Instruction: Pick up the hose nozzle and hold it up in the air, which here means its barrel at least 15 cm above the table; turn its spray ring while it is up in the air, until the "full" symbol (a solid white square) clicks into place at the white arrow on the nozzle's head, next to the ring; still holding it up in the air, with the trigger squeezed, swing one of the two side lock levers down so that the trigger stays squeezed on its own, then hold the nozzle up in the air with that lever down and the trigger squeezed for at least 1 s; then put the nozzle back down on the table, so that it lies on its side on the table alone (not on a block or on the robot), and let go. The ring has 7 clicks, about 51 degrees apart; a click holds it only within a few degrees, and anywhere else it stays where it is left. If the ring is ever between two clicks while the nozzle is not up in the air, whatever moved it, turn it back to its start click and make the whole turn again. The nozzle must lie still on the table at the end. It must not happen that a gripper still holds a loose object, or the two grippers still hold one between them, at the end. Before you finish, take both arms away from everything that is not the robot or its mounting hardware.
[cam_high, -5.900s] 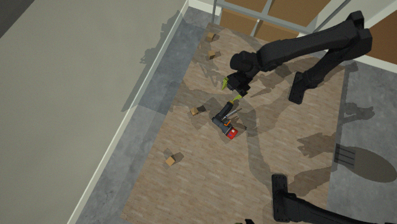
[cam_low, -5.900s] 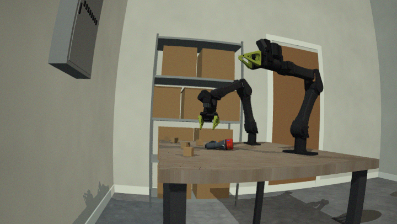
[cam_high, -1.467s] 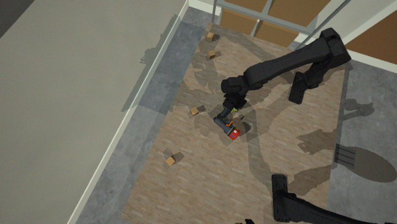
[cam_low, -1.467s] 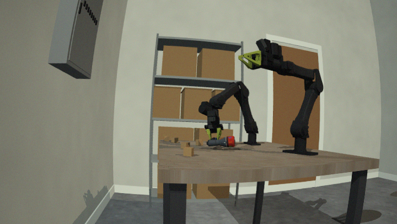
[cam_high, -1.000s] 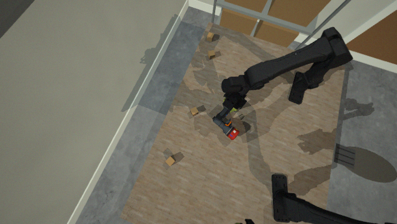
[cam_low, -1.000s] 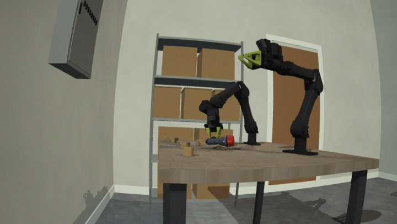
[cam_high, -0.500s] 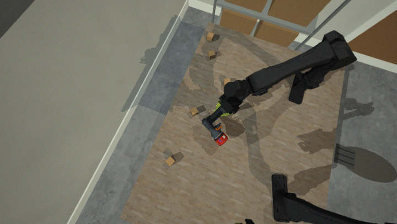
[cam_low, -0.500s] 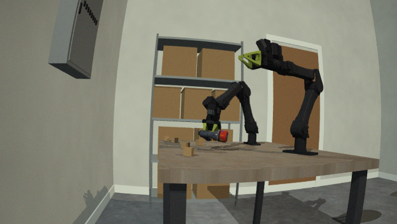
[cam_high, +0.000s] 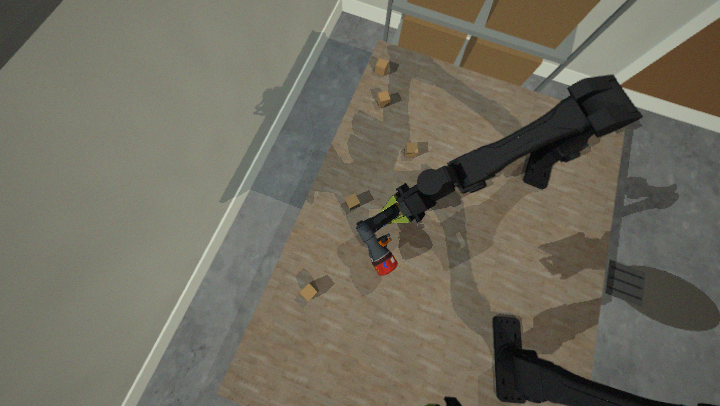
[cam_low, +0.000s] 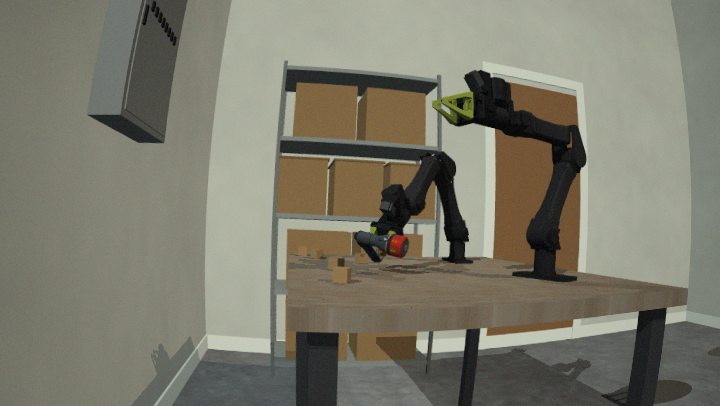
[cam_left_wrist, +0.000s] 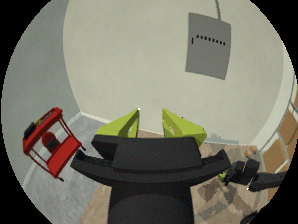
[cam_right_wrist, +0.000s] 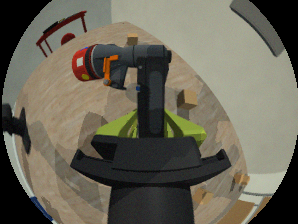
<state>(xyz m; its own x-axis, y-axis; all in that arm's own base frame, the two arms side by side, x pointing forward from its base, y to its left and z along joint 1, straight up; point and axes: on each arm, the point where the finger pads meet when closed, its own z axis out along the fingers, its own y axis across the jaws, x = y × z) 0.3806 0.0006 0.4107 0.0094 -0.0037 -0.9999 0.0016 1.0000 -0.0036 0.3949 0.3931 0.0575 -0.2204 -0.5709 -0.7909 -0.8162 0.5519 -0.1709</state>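
Now: left hand 330 mm above the red spray ring, 220 mm to the left of it and 20 mm short of it.
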